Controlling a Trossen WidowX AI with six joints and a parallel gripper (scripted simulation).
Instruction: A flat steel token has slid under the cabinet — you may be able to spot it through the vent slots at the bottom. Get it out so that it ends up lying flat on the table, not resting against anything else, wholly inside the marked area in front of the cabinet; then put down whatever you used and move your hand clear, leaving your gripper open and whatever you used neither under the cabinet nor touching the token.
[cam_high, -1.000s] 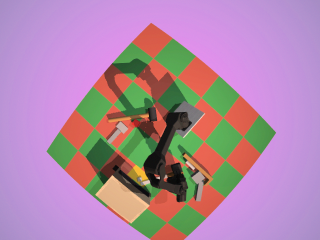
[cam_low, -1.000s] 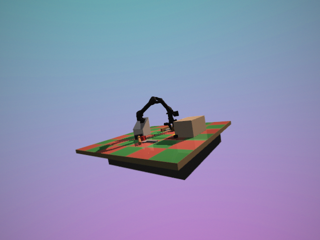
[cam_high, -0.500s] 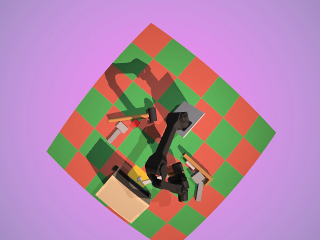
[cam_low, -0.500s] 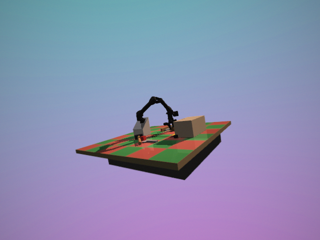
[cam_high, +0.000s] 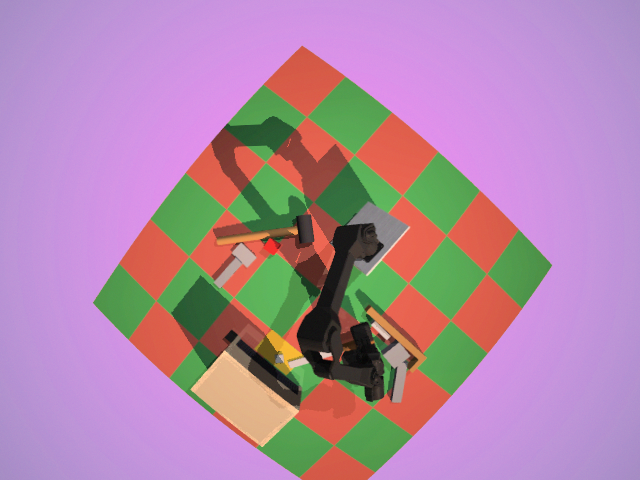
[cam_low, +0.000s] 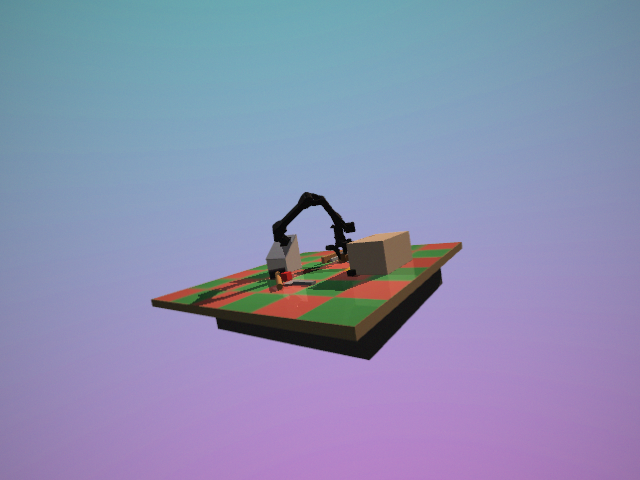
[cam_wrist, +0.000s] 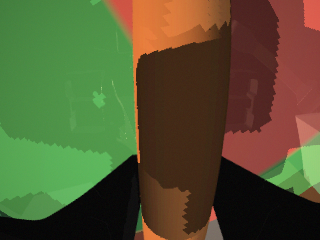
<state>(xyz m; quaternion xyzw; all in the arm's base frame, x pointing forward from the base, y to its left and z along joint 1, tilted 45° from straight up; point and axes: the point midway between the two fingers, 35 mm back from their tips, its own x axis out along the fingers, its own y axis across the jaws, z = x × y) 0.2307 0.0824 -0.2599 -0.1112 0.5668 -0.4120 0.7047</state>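
My gripper tip is 70 mm past the pale bar and 10 mm to the right of it. The rest, counted from my gripper tip: grey block: 50 mm behind, 110 mm to the left, 10 mm above; then grey bar: 20 mm ahead, 210 mm to the left; then grey token: 250 mm ahead, 170 mm to the right.
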